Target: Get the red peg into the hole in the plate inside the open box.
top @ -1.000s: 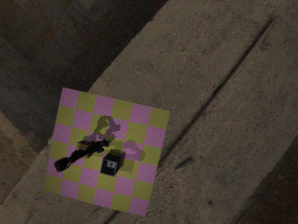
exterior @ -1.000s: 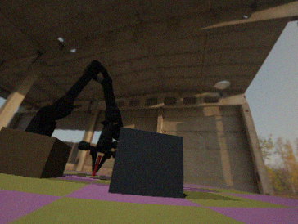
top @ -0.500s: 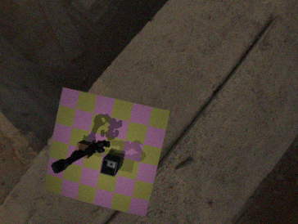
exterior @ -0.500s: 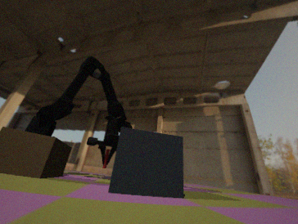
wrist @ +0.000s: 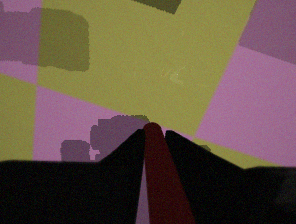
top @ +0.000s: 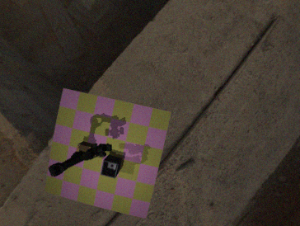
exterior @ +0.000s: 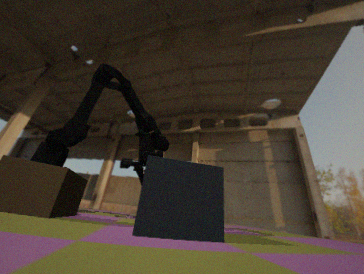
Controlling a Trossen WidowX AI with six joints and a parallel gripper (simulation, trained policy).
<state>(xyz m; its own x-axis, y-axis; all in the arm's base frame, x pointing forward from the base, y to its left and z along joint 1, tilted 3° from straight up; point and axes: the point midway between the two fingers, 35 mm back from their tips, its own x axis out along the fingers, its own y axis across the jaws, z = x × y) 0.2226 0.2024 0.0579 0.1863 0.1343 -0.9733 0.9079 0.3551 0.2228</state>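
My gripper tip is 22 cm to the left of the grey plate, 12 cm short of it and 7 cm above it. The rest, counted from my gripper tip: red peg (2 cm above).
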